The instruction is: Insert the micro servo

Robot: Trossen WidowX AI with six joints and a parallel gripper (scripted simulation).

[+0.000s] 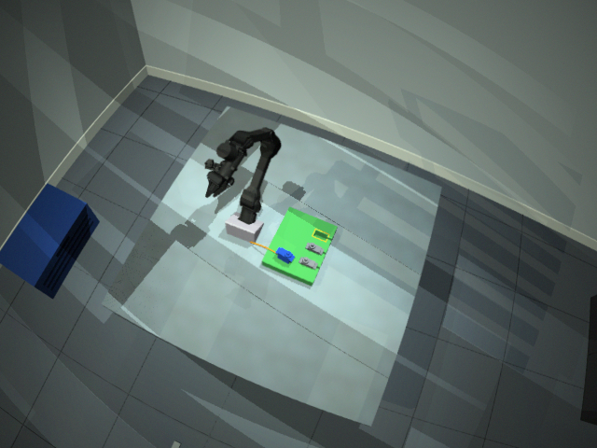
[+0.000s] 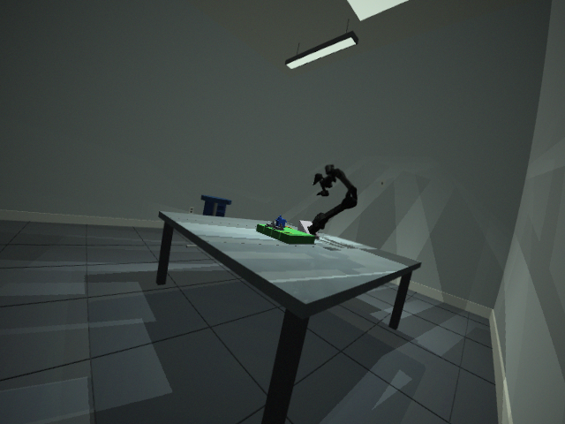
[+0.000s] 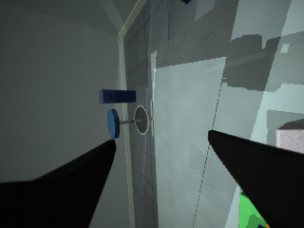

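Now: the green deck 300 mm ahead of my gripper tip, 150 mm to the left of it and 330 mm below it.
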